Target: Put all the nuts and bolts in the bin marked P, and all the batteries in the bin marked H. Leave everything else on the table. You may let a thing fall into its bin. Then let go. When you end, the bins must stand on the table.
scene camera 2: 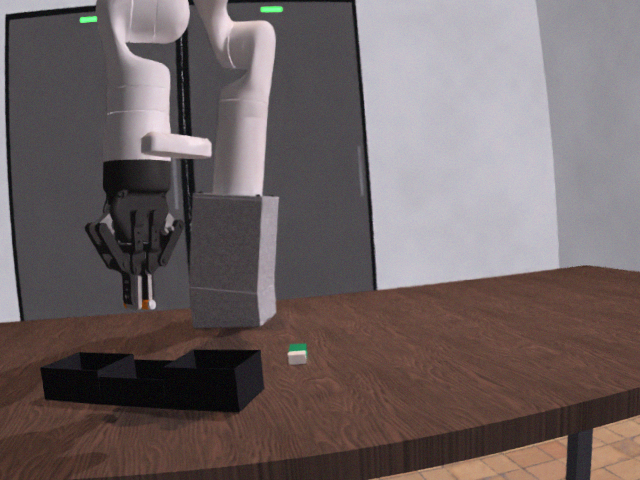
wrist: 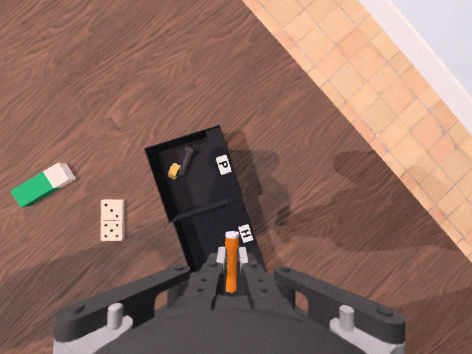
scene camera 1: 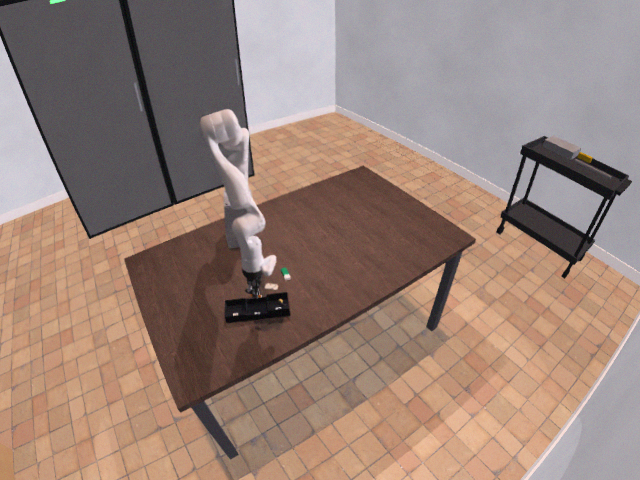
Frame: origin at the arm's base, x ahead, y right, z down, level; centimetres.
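Seen in the pictures: gripper, between the fingertips: [scene camera 2: 139, 308] [wrist: 231, 259] [scene camera 1: 256, 296]; arm's base, origin of its link: [scene camera 2: 237, 194].
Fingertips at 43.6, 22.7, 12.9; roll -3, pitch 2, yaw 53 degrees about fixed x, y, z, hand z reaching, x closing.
Note:
Offsets run from my fingertips to a thing's top centre, as dx, dy, dz. "pt": to the spot under its first point. Level surfaces: height alone.
My gripper [scene camera 1: 256, 295] [scene camera 2: 139, 305] [wrist: 231, 259] is shut on an orange battery {+0.1, -0.1, -1.0} [scene camera 2: 145, 304] [wrist: 231, 276] with a white end. It holds the battery well above the bins; in the wrist view the battery appears over the bin marked H {-1.7, -0.2, +5.9} [scene camera 1: 257, 316] [scene camera 2: 131, 390] [wrist: 184, 245], the middle one of the row. The bin marked P {pt +6.6, -5.0, +7.7} [scene camera 1: 279, 312] [scene camera 2: 206, 390] [wrist: 159, 183] adjoins it. A brass-coloured nut {+1.5, -9.6, +8.2} [scene camera 1: 280, 300] [wrist: 174, 171] and a dark grey bolt {+3.2, -9.2, +8.5} [wrist: 186, 161] lie in bin P. My gripper hides part of bin H in the wrist view.
A third compartment {pt -3.0, +9.2, +7.7} [scene camera 1: 235, 317] [scene camera 2: 69, 385] is at the other end of the row. A white domino {-8.2, -12.0, +9.8} [scene camera 1: 271, 286] [wrist: 112, 220] and a green and white eraser {-9.7, -21.1, +9.2} [scene camera 1: 285, 273] [scene camera 2: 297, 354] [wrist: 42, 186] lie on the table {dz +10.5} [scene camera 1: 361, 232] beside the bins. The bins stand on the table.

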